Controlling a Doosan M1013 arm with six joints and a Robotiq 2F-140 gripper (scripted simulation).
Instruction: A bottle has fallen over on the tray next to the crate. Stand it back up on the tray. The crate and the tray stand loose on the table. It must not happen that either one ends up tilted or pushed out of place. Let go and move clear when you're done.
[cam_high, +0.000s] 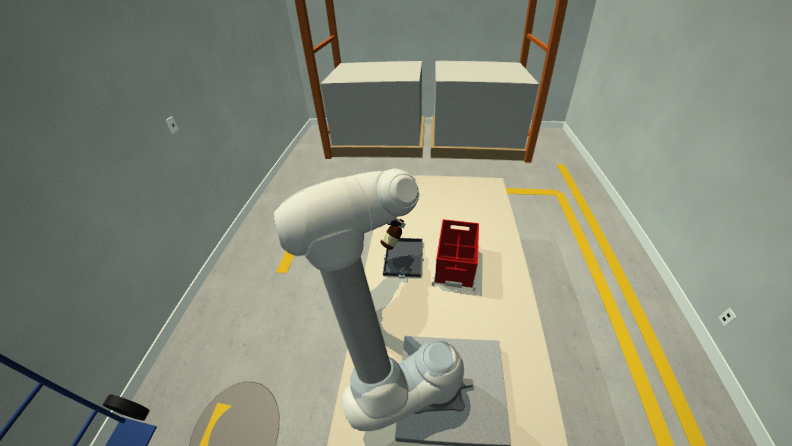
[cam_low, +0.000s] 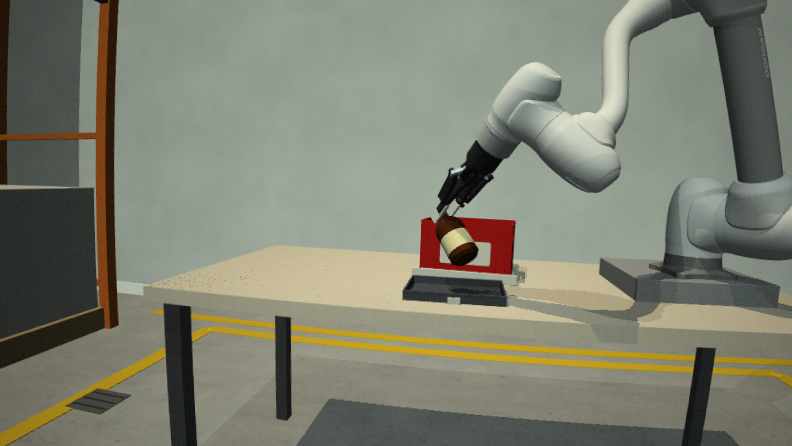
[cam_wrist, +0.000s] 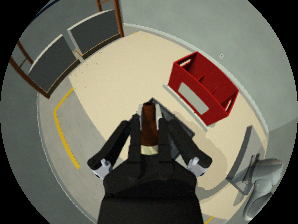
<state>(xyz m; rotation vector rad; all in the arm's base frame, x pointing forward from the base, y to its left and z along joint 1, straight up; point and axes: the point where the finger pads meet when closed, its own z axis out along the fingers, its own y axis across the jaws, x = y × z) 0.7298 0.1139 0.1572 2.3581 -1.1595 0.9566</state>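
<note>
My hand is 20 mm past the bottle, 20 mm to the right of it and 50 mm above it. Round my hand: tray 40 mm behind, 20 mm to the right, 210 mm below; then red crate 100 mm behind, 290 mm to the right, 130 mm below.
</note>
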